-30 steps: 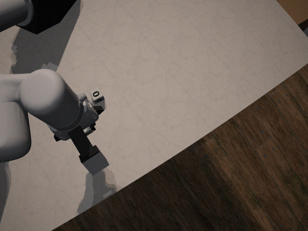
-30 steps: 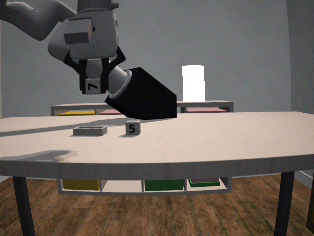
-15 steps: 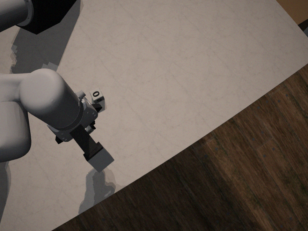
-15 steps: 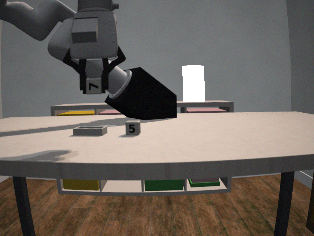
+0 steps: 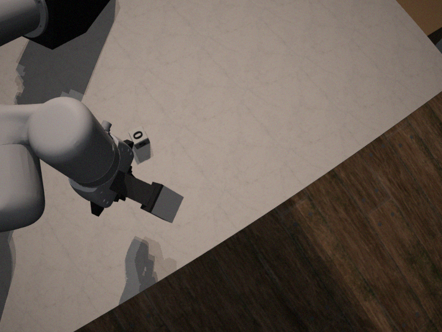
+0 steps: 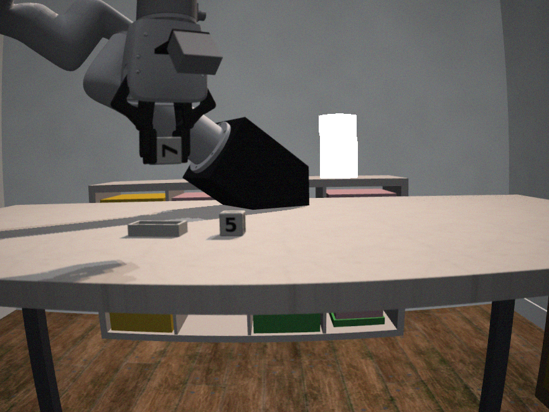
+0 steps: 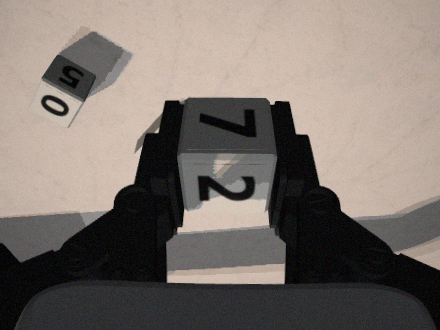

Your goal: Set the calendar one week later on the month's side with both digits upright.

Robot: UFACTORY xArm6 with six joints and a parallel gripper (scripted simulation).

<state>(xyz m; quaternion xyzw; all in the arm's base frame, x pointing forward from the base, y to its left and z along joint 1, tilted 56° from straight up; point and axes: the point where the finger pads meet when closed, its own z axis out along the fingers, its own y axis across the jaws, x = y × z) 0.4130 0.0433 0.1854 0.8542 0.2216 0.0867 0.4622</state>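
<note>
The white cube lies 10 mm below my hand. From my hand the other things lie so: grey tray: 120 mm behind, 10 mm to the right, 110 mm below.
</note>
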